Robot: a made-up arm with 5 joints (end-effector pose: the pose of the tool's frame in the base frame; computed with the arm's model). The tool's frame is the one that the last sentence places.
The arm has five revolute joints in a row. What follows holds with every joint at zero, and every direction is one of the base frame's.
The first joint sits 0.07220 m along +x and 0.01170 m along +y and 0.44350 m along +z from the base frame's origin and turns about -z.
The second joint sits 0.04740 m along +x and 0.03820 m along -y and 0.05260 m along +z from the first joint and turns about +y.
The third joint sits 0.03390 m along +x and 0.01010 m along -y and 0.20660 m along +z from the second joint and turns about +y.
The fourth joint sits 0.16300 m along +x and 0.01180 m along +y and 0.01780 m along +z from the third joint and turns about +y.
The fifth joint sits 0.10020 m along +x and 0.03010 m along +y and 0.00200 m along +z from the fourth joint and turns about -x.
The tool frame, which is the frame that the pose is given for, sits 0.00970 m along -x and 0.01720 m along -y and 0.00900 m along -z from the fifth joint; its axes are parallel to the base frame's.
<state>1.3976 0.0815 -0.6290 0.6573 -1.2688</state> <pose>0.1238 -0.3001 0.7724 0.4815 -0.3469 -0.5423 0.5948</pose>
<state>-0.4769 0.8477 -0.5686 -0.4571 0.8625</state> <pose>0.5043 0.2075 0.6047 -0.3855 -0.1768 0.1776 0.8880</pose>
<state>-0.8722 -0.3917 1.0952 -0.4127 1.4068</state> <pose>0.2323 0.1742 0.5989 -0.6268 -0.1702 0.4037 0.6444</pose>
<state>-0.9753 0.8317 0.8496 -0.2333 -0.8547</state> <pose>0.2029 0.1852 0.3544 -0.0081 0.6780 0.0769 0.7309</pose>
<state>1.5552 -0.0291 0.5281 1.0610 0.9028</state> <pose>0.0518 -0.2265 0.5508 0.2230 0.6685 -0.2302 0.6711</pose>
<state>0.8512 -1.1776 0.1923 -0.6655 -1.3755</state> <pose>0.0413 0.0456 0.8438 0.1577 -0.6949 0.2085 0.6699</pose>
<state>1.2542 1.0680 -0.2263 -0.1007 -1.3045</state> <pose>0.2014 -0.3900 0.3826 0.6270 -0.0990 -0.6127 0.4709</pose>
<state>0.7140 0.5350 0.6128 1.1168 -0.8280</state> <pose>0.2116 -0.1241 0.4564 0.4497 0.7170 -0.4771 0.2369</pose>
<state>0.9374 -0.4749 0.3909 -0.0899 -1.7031</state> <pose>0.2155 -0.1753 0.7288 0.6428 -0.3896 -0.2382 0.6151</pose>
